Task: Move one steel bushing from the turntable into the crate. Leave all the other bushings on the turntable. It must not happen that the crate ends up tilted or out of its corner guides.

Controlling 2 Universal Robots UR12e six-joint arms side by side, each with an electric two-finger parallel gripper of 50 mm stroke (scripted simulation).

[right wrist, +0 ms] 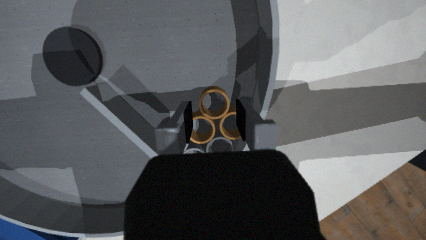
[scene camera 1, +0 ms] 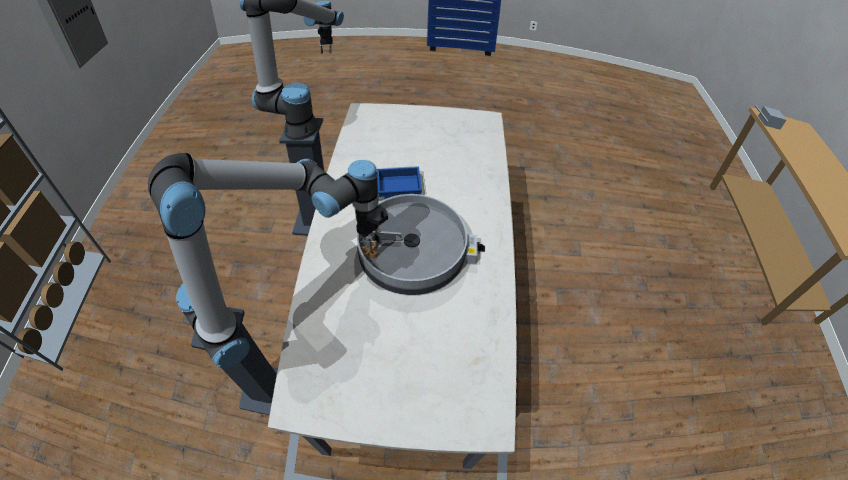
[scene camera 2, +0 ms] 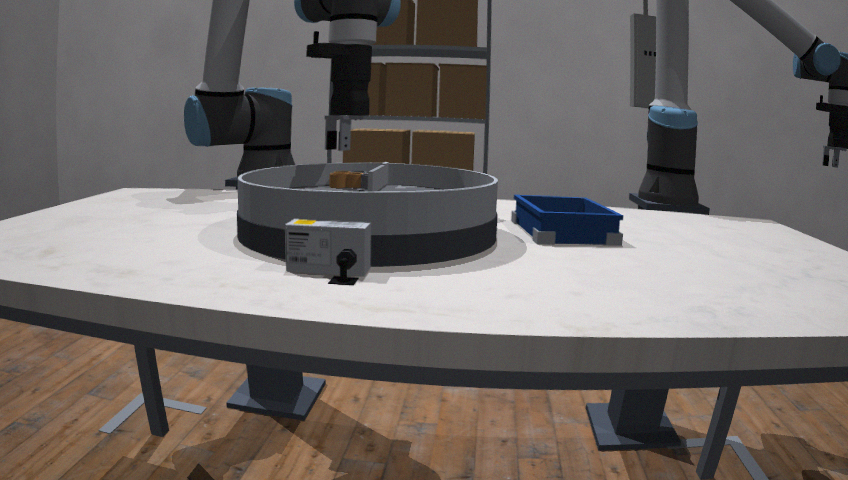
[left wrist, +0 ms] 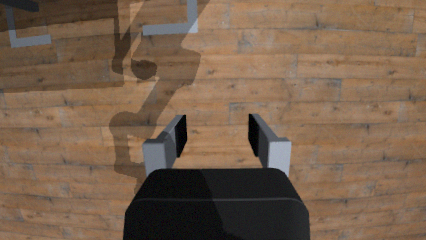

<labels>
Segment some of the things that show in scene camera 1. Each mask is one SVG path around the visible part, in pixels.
A blue crate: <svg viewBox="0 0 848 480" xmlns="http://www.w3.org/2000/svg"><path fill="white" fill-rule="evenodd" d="M419 167L377 169L379 197L385 197L386 199L402 194L421 194L422 186Z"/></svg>
</labels>
